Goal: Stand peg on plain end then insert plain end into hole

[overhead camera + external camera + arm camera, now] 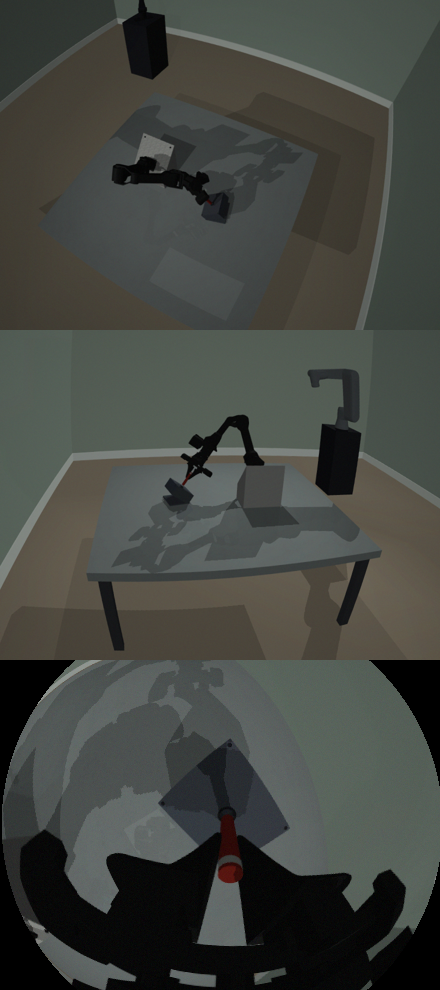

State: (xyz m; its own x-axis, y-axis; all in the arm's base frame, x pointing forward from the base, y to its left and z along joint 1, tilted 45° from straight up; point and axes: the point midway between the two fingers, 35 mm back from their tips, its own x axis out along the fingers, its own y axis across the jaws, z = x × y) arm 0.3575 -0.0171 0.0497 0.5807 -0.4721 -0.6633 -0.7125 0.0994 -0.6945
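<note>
The sloped panel is 6 cm below my gripper tip, 4 cm ahead of it and 1 cm to the left of it. The rest, counted from my gripper tip: red peg (1 cm behind, 1 cm above).
</note>
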